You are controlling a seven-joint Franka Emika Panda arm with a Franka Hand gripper.
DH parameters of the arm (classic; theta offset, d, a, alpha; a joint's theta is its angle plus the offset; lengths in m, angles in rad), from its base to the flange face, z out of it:
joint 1: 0 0.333 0 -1.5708
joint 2: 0 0 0 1.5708
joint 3: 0 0.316 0.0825 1.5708
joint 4: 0 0 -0.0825 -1.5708
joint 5: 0 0.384 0 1.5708
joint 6: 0 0 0.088 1.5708
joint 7: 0 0.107 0 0
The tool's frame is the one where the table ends.
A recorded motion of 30 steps. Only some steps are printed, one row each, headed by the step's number.
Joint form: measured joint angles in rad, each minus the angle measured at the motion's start. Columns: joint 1, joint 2, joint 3, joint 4, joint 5, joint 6, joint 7.
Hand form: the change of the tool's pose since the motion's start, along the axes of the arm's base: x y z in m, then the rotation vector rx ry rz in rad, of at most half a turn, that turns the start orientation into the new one. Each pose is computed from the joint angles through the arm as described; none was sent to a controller.
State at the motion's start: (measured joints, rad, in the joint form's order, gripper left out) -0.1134 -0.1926 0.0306 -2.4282 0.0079 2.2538 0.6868
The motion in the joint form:
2: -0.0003 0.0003 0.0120 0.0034 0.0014 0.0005 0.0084
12: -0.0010 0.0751 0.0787 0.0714 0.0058 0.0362 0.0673
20: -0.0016 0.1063 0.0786 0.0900 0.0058 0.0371 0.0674
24: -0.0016 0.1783 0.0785 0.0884 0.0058 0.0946 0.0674
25: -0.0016 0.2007 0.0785 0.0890 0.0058 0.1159 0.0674
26: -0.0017 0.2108 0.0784 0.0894 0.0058 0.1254 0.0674
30: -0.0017 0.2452 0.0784 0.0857 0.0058 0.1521 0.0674
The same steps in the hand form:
2: 0.0014 0.0054 0.0014 -0.0013 -0.0034 0.0022
12: 0.0287 0.0361 -0.0011 -0.0017 -0.0319 0.0066
20: 0.0354 0.0357 -0.0081 0.0017 -0.0204 0.0060
24: 0.0427 0.0353 -0.0394 0.0092 -0.0048 0.0055
25: 0.0452 0.0353 -0.0485 0.0114 -0.0045 0.0053
26: 0.0463 0.0351 -0.0525 0.0124 -0.0044 0.0050
30: 0.0475 0.0351 -0.0691 0.0160 0.0068 0.0046

